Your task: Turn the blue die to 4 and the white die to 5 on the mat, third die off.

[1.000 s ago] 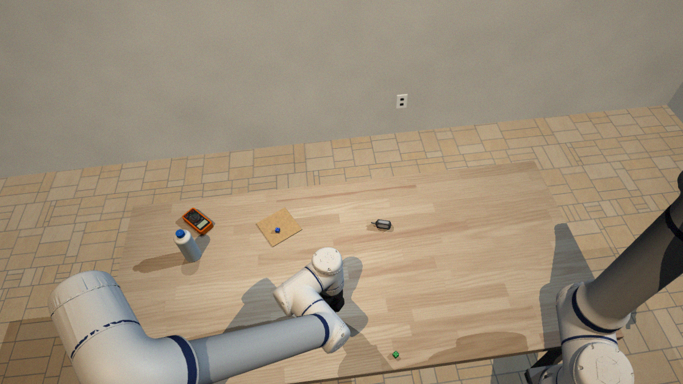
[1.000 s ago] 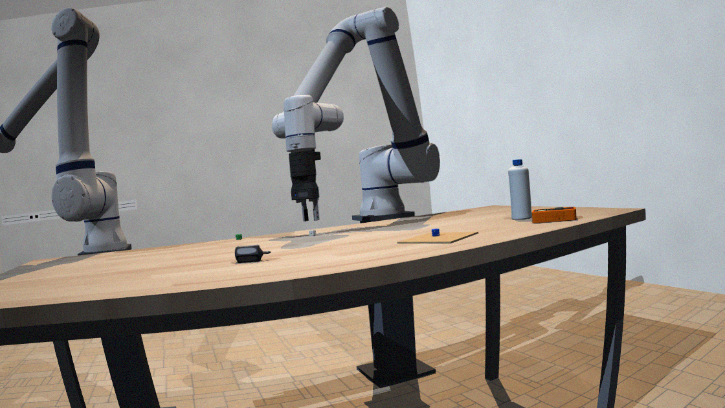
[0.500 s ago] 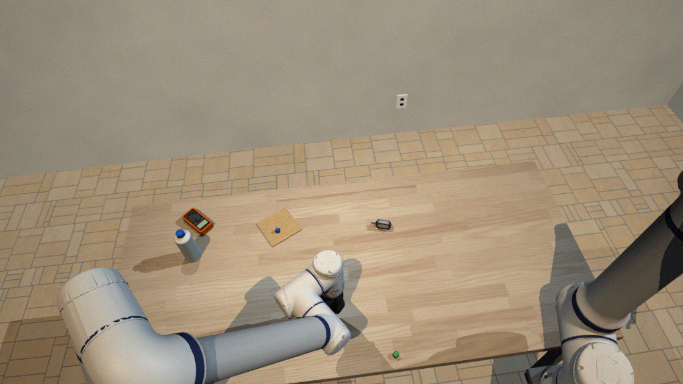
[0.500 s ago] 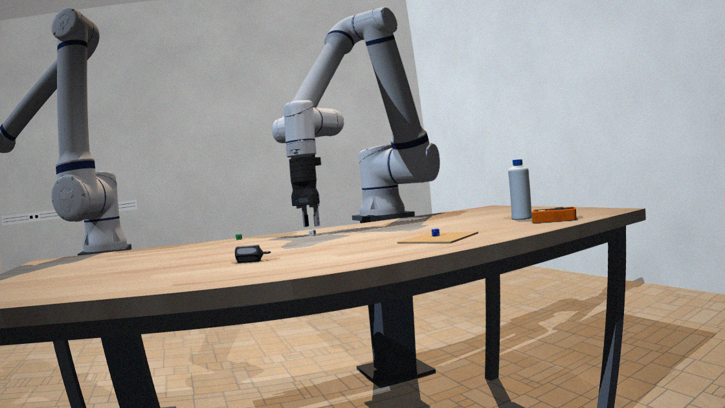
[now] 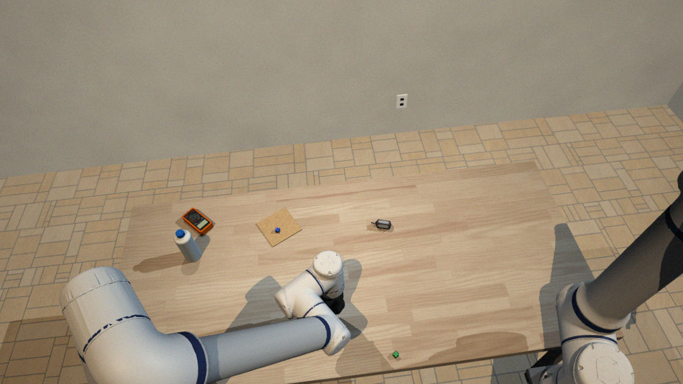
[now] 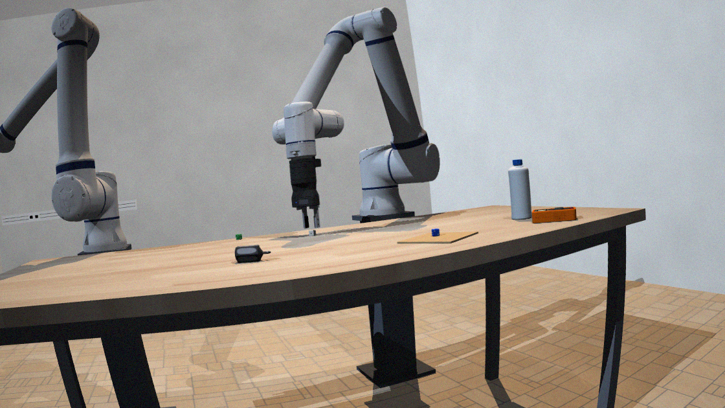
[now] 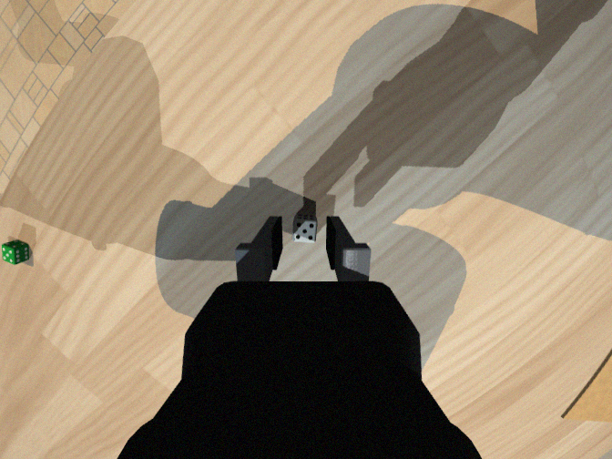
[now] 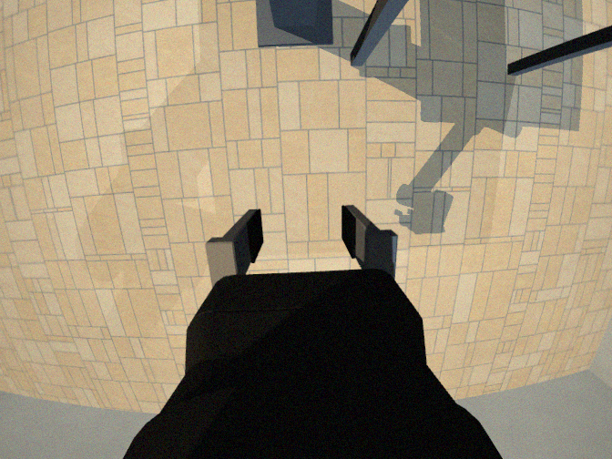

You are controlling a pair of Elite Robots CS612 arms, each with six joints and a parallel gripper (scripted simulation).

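Now: the white die 30 mm below my left hand. From my left hand the other things lie so: dark tool (340 mm ahead, 290 mm to the right, 20 mm below); then green die (180 mm behind, 180 mm to the right, 30 mm below); then blue die (420 mm ahead, 120 mm to the left, 30 mm below).
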